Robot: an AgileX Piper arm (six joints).
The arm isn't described. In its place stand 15 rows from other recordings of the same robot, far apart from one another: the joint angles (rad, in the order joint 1, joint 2, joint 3, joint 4, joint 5, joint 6), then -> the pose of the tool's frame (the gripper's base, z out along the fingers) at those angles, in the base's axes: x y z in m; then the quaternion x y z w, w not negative.
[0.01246, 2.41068, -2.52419, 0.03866, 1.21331, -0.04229] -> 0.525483 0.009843 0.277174 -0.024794 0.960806 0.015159 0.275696
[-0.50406, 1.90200, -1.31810, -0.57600, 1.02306, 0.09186] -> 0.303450 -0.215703 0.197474 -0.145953 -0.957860 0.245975 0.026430
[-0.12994, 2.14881, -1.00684, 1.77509, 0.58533, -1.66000] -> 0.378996 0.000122 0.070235 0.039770 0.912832 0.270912 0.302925
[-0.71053, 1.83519, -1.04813, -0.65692, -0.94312, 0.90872] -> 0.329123 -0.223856 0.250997 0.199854 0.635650 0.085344 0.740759
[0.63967, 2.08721, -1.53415, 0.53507, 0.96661, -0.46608] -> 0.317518 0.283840 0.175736 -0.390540 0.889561 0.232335 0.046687
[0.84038, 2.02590, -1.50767, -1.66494, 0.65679, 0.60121] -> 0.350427 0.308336 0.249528 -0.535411 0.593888 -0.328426 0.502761
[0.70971, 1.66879, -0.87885, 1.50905, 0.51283, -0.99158] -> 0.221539 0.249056 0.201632 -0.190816 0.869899 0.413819 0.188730
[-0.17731, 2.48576, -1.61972, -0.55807, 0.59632, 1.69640] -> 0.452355 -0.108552 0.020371 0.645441 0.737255 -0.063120 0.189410
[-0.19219, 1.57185, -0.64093, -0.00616, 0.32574, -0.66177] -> 0.252783 -0.049372 0.148865 -0.230559 0.952423 -0.083954 0.180789
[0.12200, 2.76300, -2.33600, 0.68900, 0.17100, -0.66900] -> 0.595314 0.082909 0.087494 -0.074716 0.848855 0.081208 0.516980
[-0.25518, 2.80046, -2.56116, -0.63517, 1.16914, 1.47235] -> 0.524662 -0.188225 0.092792 0.661209 0.677197 -0.178855 0.268734
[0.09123, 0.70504, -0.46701, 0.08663, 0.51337, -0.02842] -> 0.131934 0.015953 0.263553 -0.029147 0.898027 0.049358 0.436189
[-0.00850, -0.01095, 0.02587, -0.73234, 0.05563, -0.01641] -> 0.056563 -0.003864 0.201367 -0.239063 0.653769 -0.277108 0.662304
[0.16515, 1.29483, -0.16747, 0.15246, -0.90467, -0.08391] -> 0.194645 0.021426 0.187385 -0.019052 0.754640 0.012480 0.655744
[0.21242, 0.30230, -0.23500, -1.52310, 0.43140, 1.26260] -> 0.081177 -0.021374 0.270743 -0.013479 0.707633 -0.166212 0.686620
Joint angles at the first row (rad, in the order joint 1, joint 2, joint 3, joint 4, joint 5, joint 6):
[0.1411, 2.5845, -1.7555, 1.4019, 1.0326, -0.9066]
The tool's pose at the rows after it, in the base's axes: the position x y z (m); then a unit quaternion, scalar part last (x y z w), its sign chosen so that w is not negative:
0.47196 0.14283 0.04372 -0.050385 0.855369 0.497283 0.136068
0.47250 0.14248 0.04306 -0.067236 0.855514 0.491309 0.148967
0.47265 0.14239 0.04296 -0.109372 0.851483 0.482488 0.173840
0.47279 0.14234 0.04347 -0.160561 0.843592 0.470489 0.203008
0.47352 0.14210 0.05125 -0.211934 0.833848 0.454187 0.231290
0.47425 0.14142 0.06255 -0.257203 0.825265 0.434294 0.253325
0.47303 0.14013 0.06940 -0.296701 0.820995 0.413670 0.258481
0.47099 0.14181 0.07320 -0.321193 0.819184 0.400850 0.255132
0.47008 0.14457 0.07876 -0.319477 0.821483 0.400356 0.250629
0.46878 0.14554 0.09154 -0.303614 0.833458 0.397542 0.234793
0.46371 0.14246 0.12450 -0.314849 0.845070 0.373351 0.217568
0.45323 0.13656 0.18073 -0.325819 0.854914 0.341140 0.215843
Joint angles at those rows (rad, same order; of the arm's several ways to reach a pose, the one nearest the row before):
[0.1400, 2.5845, -1.7555, 1.4019, 1.0019, -0.9308]
[0.1400, 2.5850, -1.7555, 1.4019, 0.9933, -0.9745]
[0.1400, 2.5850, -1.7554, 1.4019, 0.9911, -1.0743]
[0.1400, 2.5837, -1.7555, 1.4007, 0.9898, -1.1938]
[0.1400, 2.5657, -1.7555, 1.3844, 0.9874, -1.2932]
[0.1400, 2.5384, -1.7555, 1.3524, 0.9817, -1.3616]
[0.1400, 2.5177, -1.7555, 1.2955, 0.9805, -1.3956]
[0.1460, 2.5047, -1.7555, 1.2505, 0.9805, -1.4021]
[0.1527, 2.4916, -1.7555, 1.2361, 0.9805, -1.3725]
[0.1575, 2.4599, -1.7555, 1.1900, 0.9815, -1.2745]
[0.1593, 2.3772, -1.7545, 1.0634, 1.0038, -1.1518]
[0.1593, 2.2433, -1.7545, 0.9270, 1.0442, -1.0100]

